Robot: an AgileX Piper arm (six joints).
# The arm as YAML. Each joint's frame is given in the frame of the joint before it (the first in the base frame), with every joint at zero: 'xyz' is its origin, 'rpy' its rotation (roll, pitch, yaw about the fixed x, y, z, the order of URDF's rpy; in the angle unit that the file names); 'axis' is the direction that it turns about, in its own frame. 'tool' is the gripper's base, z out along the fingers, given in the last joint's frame.
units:
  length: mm
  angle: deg
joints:
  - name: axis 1
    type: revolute
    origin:
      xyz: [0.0, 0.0, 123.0]
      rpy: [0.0, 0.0, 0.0]
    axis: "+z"
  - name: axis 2
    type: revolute
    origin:
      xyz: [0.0, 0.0, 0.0]
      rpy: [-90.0, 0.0, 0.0]
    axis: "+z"
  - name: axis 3
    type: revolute
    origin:
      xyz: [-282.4, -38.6, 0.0]
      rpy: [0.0, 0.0, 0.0]
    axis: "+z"
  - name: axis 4
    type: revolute
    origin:
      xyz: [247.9, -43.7, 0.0]
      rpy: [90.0, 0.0, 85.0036]
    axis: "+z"
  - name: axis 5
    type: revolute
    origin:
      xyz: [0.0, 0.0, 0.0]
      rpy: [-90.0, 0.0, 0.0]
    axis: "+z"
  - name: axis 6
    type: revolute
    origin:
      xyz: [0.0, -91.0, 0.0]
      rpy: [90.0, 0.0, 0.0]
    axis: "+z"
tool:
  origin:
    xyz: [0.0, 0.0, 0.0]
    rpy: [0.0, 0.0, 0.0]
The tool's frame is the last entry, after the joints.
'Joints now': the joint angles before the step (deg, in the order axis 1, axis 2, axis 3, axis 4, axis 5, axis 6). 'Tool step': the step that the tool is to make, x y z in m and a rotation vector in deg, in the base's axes. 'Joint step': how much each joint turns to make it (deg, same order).
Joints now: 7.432 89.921 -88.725 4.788 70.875 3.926
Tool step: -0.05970 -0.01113 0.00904 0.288 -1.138 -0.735
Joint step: -0.778 -12.347 10.812 0.149 0.371 0.000
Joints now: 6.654 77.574 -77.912 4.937 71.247 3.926
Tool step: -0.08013 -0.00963 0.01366 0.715 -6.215 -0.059
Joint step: -0.095 -17.114 10.436 0.000 0.424 0.001
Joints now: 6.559 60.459 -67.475 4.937 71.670 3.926
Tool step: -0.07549 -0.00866 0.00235 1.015 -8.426 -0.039
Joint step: -0.006 -16.918 7.876 0.005 0.550 0.097
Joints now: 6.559 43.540 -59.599 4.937 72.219 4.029
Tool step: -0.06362 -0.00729 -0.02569 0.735 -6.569 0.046
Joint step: 0.001 -16.601 9.406 0.000 0.587 0.001
